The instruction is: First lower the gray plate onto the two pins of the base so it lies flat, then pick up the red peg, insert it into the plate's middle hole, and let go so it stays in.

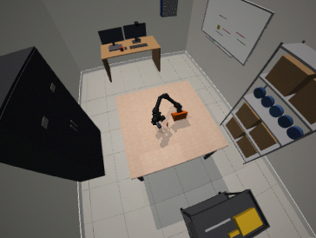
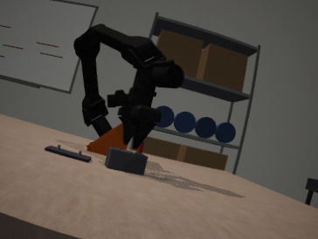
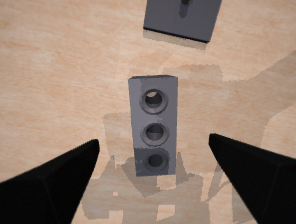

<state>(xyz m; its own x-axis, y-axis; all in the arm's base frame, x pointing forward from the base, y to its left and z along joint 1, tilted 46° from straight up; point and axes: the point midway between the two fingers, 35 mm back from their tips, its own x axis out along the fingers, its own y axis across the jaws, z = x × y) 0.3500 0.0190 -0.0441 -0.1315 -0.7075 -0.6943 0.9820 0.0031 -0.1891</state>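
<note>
Now: the gray plate 30 mm below my gripper tip. Round my gripper tip: red peg (110 mm behind, 50 mm to the left, 20 mm below).
</note>
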